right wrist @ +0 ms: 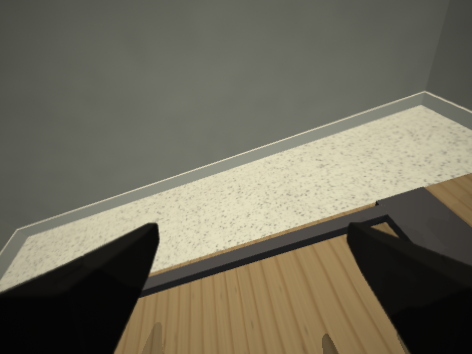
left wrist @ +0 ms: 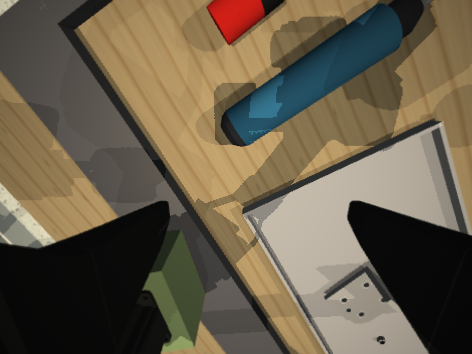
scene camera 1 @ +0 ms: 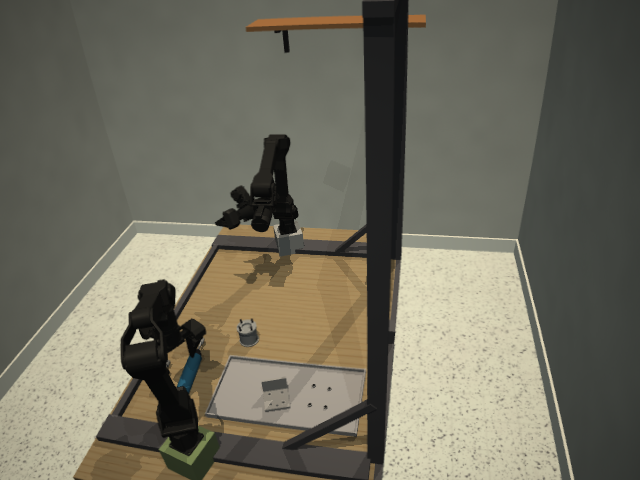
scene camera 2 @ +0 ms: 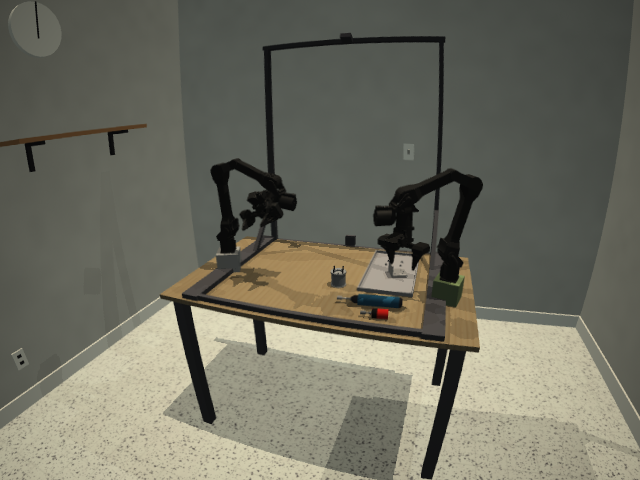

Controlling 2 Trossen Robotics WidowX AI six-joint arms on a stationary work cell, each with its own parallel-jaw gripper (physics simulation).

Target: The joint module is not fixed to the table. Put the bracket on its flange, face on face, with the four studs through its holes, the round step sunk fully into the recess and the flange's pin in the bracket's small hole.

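Frame: origin at the left arm's base, x ahead, y right, z down, level; metres.
Where they show: left gripper, fingertip midpoint: (left wrist: 258, 209) (scene camera 1: 178, 367) (scene camera 2: 402, 267); right gripper, fingertip midpoint: (right wrist: 253, 231) (scene camera 1: 222, 220) (scene camera 2: 251, 228); left arm's base at its link origin: (left wrist: 131, 319) (scene camera 1: 186, 441) (scene camera 2: 449, 278); right arm's base at its link origin: (scene camera 1: 287, 229) (scene camera 2: 228, 250).
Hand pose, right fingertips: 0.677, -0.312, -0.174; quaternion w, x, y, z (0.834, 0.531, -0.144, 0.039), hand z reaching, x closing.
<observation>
Each offset is from my right fingertips to the top centre of the thing, as dx, dy, dz.
The joint module {-0.248, +0.218, +0.188} (scene camera 1: 248, 334) (scene camera 2: 338, 279) stands upright on the table, its studs pointing up. The grey L-shaped bracket (scene camera 1: 281, 396) (scene camera 2: 397, 274) (left wrist: 356, 301) lies in the tray {-0.393, +0.436, +0.246} (scene camera 1: 237, 384) (scene camera 2: 374, 279) (left wrist: 300, 225), its holed plate flat and its other plate upright. My left gripper (scene camera 2: 403, 264) (left wrist: 258, 209) is open and empty, pointing down above the tray side of the table; in the left wrist view its right-hand finger covers part of the bracket. My right gripper (scene camera 2: 254, 226) (right wrist: 253, 231) is open and empty, raised near its own base, away from the parts.
Several small nuts {-0.340, +0.493, +0.252} (scene camera 1: 313, 385) lie in the tray beside the bracket. A blue-handled tool {-0.432, +0.127, +0.221} (scene camera 1: 189, 373) (scene camera 2: 379, 301) (left wrist: 315, 75) and a shorter red one {-0.484, +0.057, +0.228} (scene camera 2: 382, 313) (left wrist: 237, 20) lie beside the tray. A dark post (scene camera 1: 379, 206) and its diagonal brace (scene camera 1: 330, 426) stand near the tray.
</observation>
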